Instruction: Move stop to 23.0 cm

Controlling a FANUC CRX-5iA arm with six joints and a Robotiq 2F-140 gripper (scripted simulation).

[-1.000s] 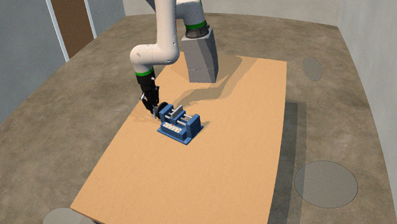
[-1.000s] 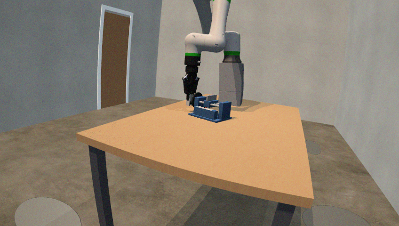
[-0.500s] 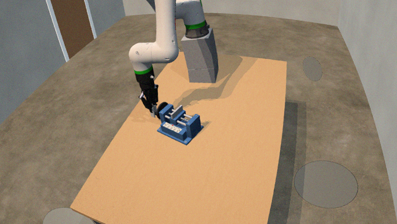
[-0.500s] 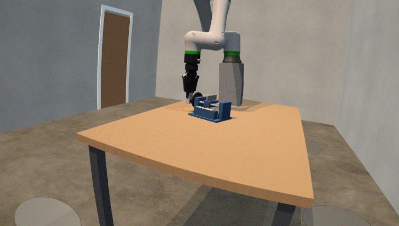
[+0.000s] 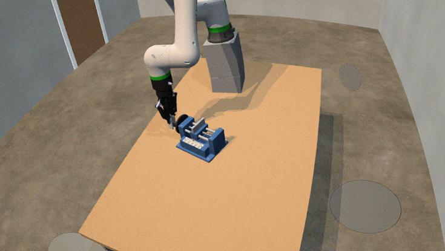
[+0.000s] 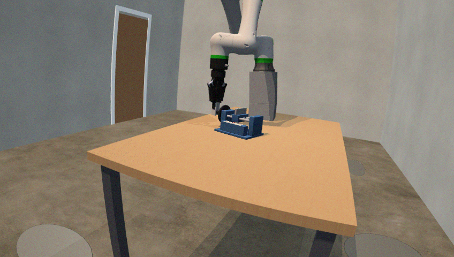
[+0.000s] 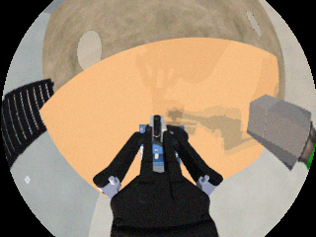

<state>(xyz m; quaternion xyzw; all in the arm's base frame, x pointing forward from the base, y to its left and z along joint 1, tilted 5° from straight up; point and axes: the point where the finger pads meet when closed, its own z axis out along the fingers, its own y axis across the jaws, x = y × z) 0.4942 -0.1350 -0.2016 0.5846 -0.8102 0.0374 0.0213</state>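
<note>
Right now my hand is 140 mm to the right of the grey stop plate, 20 mm short of it and 10 mm above it. Also, from my hand: black handwheel 20 mm to the left, 20 mm below.
</note>
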